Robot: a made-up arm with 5 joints. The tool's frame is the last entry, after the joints.
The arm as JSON. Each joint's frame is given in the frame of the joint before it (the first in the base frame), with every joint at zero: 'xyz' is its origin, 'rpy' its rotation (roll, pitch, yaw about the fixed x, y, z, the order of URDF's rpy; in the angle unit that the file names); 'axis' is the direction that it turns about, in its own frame. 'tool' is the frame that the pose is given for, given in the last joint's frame.
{
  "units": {
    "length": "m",
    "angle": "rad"
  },
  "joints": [
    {
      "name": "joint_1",
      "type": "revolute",
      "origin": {
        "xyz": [
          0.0,
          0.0,
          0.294
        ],
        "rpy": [
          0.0,
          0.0,
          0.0
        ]
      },
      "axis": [
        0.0,
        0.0,
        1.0
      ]
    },
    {
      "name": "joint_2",
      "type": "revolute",
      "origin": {
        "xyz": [
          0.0,
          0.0,
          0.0
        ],
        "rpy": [
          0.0,
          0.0,
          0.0
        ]
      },
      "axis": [
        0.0,
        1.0,
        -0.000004
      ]
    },
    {
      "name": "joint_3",
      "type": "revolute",
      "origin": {
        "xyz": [
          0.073,
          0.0,
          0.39
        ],
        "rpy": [
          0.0,
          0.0,
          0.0
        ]
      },
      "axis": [
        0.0,
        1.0,
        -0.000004
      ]
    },
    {
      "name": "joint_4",
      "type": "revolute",
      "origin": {
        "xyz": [
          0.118,
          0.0,
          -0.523
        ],
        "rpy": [
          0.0,
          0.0,
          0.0
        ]
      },
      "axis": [
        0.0,
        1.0,
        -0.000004
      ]
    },
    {
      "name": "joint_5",
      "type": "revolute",
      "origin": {
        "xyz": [
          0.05,
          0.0,
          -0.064
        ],
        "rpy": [
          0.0,
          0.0,
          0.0
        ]
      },
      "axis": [
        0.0,
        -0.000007,
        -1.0
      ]
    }
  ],
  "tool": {
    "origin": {
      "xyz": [
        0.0,
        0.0,
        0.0
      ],
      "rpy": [
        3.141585,
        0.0,
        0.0
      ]
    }
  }
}
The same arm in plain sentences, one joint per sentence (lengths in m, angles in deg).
The arm has five revolute joints in a row. What follows holds with every joint at zero, and every direction is one of the base frame's. Joint 1 is mounted 0.294 m along +z from the base frame's origin and rotates about +z. Joint 2 is mounted at the same point as joint 1 and rotates about +y. Joint 3 is mounted 0.073 m along +x and 0.39 m along +z from joint 2 and rotates about +y. Joint 4 is mounted 0.118 m along +x and 0.523 m along -z from joint 3 and rotates about +y. Joint 5 is mounted 0.05 m along +x and 0.064 m along -z from joint 4 and rotates about -z. The tool frame, which is the frame that the pose is given for, is mounted at the same point as joint 5; its axes are the base frame's turned by roll 180, pitch 0 and yaw 0 deg (as in URDF: about the fixed x, then y, then z).
